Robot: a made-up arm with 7 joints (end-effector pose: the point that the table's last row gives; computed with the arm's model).
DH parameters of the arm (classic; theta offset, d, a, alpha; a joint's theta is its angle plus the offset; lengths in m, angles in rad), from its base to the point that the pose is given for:
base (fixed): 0.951 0 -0.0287 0
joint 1: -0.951 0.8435 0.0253 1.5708
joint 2: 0 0.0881 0.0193 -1.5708
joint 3: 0 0.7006 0.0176 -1.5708
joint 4: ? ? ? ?
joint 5: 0 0.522 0.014 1.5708
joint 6: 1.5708 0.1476 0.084 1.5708
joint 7: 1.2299 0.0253 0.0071 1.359
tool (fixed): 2.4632 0.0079 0 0
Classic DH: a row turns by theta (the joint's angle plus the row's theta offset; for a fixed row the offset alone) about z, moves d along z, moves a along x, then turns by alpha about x.
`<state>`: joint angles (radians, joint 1 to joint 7).
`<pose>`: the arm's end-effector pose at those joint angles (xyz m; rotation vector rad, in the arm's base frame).
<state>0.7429 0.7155 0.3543 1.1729 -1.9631 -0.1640 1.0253</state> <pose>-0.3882 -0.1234 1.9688 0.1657 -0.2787 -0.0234</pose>
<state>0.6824 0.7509 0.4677 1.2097 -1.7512 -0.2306 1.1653</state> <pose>-0.4275 -0.1063 1.9364 0.2753 -0.2783 0.1631</pose>
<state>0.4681 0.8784 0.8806 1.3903 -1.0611 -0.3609 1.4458</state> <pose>-0.5243 0.0841 1.7530 0.3046 0.0117 0.5740</pose>
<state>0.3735 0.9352 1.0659 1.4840 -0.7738 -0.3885 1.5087</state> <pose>-0.5414 0.1977 1.6274 0.2101 0.2172 0.6279</pose>
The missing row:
joint 4: 0 0.0858 -0.0024 1.5708
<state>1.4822 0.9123 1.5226 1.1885 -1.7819 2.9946 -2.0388</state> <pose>-0.3862 -0.8116 1.3681 1.1530 -1.6268 -1.4835</pose>
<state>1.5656 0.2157 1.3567 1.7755 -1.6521 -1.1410 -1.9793</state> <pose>-0.4835 -0.0123 1.5939 2.5550 -0.9894 0.9691</pose>
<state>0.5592 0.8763 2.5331 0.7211 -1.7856 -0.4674 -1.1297</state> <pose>-0.9640 -0.5611 1.4574 -2.2047 -0.3758 0.0476</pose>
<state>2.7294 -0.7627 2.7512 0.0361 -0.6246 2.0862 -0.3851</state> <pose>-0.8264 0.4900 1.6286 -1.6490 -0.9986 -1.7613</pose>
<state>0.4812 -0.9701 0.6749 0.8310 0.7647 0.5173 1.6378</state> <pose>0.8835 0.6989 1.0508 2.4777 1.7100 0.4590</pose>
